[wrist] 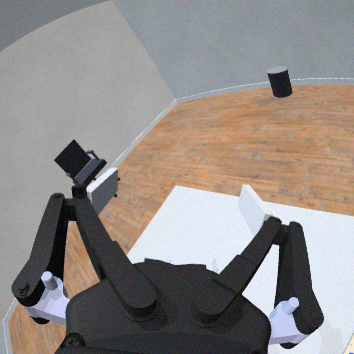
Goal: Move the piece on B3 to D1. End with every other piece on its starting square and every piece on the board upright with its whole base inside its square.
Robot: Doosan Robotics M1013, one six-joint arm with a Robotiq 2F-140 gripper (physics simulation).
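Frame: origin at the arm's base, x ahead, y left, z up, level; millimetres.
Where they show: gripper, fingertip midpoint: (178, 187).
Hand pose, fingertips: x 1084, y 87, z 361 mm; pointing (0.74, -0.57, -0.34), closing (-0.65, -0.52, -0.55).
After its pixels a point has its place.
My gripper (178, 187) @(x 1084, y 87, z 361 mm) is open wide, with its two pale fingertip pads far apart and no piece between them. It is tilted, looking across the far edge of a white table and toward the floor and walls of the room. A small cream-coloured corner with blue marks (351, 348) @(x 714, y 134, z -29 mm) shows at the lower right edge of the wrist view; it may be part of the board, but too little shows to tell. The piece on B3, the square D1 and the other pieces do not show in the wrist view.
The white table top (185, 230) @(x 1363, y 50, z -35 mm) lies behind and below the fingers. A black chair-like object (74, 159) stands beyond the left finger. A dark cylinder (280, 83) stands on the wooden floor (225, 135) near the far wall.
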